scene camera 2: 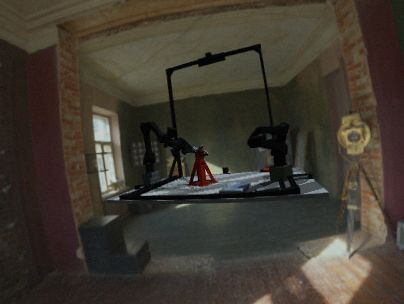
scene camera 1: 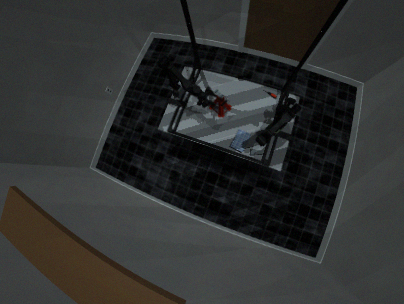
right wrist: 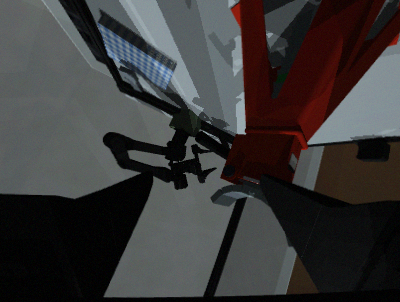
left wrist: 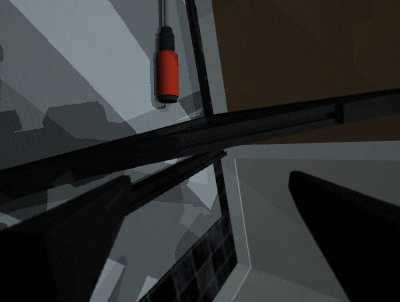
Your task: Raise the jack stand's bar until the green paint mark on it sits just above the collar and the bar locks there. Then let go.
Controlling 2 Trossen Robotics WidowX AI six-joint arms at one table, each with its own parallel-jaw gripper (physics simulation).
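Seen in the pictures: left gripper, between the fingertips: [scene camera 1: 284, 103] [right wrist: 214, 159] [left wrist: 210, 180]; right gripper, between the fingertips: [scene camera 2: 193, 150] [scene camera 1: 216, 100] [right wrist: 207, 177]; left arm's base, origin of its link: [scene camera 2: 280, 165] [right wrist: 182, 131]; right arm's base, origin of its link: [scene camera 2: 150, 171] [scene camera 1: 176, 87].
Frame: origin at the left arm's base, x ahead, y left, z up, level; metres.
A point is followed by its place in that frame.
Observation:
The red jack stand [scene camera 1: 222, 106] {x 0.421, y 0.263, z 0.023 m} [scene camera 2: 200, 167] {x 0.432, y 0.278, z 0.032 m} [right wrist: 259, 97] {x 0.448, y 0.278, z 0.056 m} stands on the grey table [scene camera 1: 249, 87] {x 0.461, y -0.100, z -0.086 m} [scene camera 2: 312, 189] {x -0.253, y 0.163, z -0.087 m}, towards its left. In the right wrist view its grey saddle [right wrist: 231, 196] {x 0.443, y 0.252, z 0.164 m} sits right at the red collar [right wrist: 262, 156] {x 0.466, y 0.268, z 0.117 m}. A small green mark [right wrist: 281, 77] {x 0.458, y 0.262, z 0.018 m} shows on the bar between the legs, on the leg side of the collar. My right gripper [scene camera 1: 211, 98] {x 0.443, y 0.307, z 0.154 m} [scene camera 2: 193, 149] {x 0.443, y 0.307, z 0.154 m} [right wrist: 207, 177] {x 0.443, y 0.307, z 0.154 m} is open at the saddle's height, with the saddle just inside one fingertip. My left gripper [scene camera 1: 248, 143] [left wrist: 210, 180] {x 0.112, y -0.165, z 0.059 m} [right wrist: 214, 159] {x 0.112, y -0.165, z 0.059 m} is open and empty, far from the stand.
A red-handled screwdriver [scene camera 1: 271, 94] {x 0.269, y -0.207, z -0.064 m} [scene camera 2: 265, 169] {x 0.260, y -0.206, z -0.065 m} [left wrist: 167, 76] {x 0.242, y -0.214, z -0.064 m} lies near the table's far right. A blue checked cloth [scene camera 1: 239, 139] {x 0.109, y 0.312, z -0.062 m} [scene camera 2: 234, 187] {x 0.080, y 0.329, z -0.062 m} [right wrist: 138, 58] {x 0.115, y 0.317, z -0.062 m} lies at the front edge. A small dark cup [scene camera 2: 225, 169] stands at the back. A black gantry frame [scene camera 2: 169, 98] {x 0.942, y 0.173, z 0.662 m} spans the table.

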